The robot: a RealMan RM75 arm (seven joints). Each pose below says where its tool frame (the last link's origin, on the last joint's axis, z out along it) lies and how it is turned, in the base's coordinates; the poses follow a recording.
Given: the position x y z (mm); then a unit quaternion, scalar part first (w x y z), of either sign.
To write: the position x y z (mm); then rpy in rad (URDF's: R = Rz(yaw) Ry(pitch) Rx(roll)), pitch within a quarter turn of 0, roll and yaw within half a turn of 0. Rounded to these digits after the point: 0 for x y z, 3 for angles.
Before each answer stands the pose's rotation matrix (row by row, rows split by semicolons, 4 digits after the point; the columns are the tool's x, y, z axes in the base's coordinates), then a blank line. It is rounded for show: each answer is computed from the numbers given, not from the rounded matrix.
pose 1, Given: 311 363 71 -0.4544 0.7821 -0.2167 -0.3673
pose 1, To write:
0.6363 -0.6727 -0.3776; -0.0052 -0.4931 0.8699; -0.7714 -0.5516 -0.3172

311 363 71 -2.093 0.881 -0.008
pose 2, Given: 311 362 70 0.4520 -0.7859 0.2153 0.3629
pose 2, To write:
0.6439 -0.6665 -0.3758; -0.0103 -0.4987 0.8667; -0.7650 -0.5542 -0.3280

311 362 70 -2.105 0.871 -0.016
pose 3, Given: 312 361 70 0.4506 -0.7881 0.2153 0.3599
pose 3, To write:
0.6482 -0.6637 -0.3732; -0.0150 -0.5012 0.8652; -0.7613 -0.5552 -0.3349

312 361 70 -2.114 0.865 -0.023
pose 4, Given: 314 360 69 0.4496 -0.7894 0.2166 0.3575
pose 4, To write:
0.6506 -0.6634 -0.3696; -0.0205 -0.5019 0.8647; -0.7592 -0.5550 -0.3401

314 360 69 -2.121 0.862 -0.032
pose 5, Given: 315 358 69 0.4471 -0.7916 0.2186 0.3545
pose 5, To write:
0.6531 -0.6631 -0.3658; -0.0291 -0.5046 0.8628; -0.7567 -0.5529 -0.3489

315 358 69 -2.134 0.858 -0.045
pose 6, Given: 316 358 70 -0.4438 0.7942 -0.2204 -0.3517
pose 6, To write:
0.6555 -0.6623 -0.3630; -0.0379 -0.5089 0.8600; -0.7543 -0.5499 -0.3587

316 358 70 -2.149 0.855 -0.058
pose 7, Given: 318 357 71 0.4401 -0.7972 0.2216 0.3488
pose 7, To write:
0.6585 -0.6603 -0.3611; -0.0463 -0.5144 0.8563; -0.7512 -0.5471 -0.3693

318 357 71 -2.165 0.850 -0.070
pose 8, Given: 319 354 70 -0.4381 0.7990 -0.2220 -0.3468
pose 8, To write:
0.6609 -0.6587 -0.3597; -0.0509 -0.5175 0.8542; -0.7488 -0.5462 -0.3755

319 354 70 -2.173 0.846 -0.077
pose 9, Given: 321 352 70 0.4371 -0.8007 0.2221 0.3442
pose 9, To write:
0.6644 -0.6566 -0.3570; -0.0548 -0.5192 0.8529; -0.7454 -0.5471 -0.3809

321 352 70 -2.179 0.841 -0.082
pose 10, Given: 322 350 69 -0.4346 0.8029 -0.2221 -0.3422
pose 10, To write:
0.6671 -0.6541 -0.3565; -0.0592 -0.5236 0.8499; -0.7426 -0.5459 -0.3880

322 350 69 -2.189 0.837 -0.089
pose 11, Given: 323 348 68 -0.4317 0.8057 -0.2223 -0.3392
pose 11, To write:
0.6710 -0.6511 -0.3547; -0.0653 -0.5284 0.8465; -0.7385 -0.5448 -0.3972

323 348 68 -2.201 0.831 -0.097
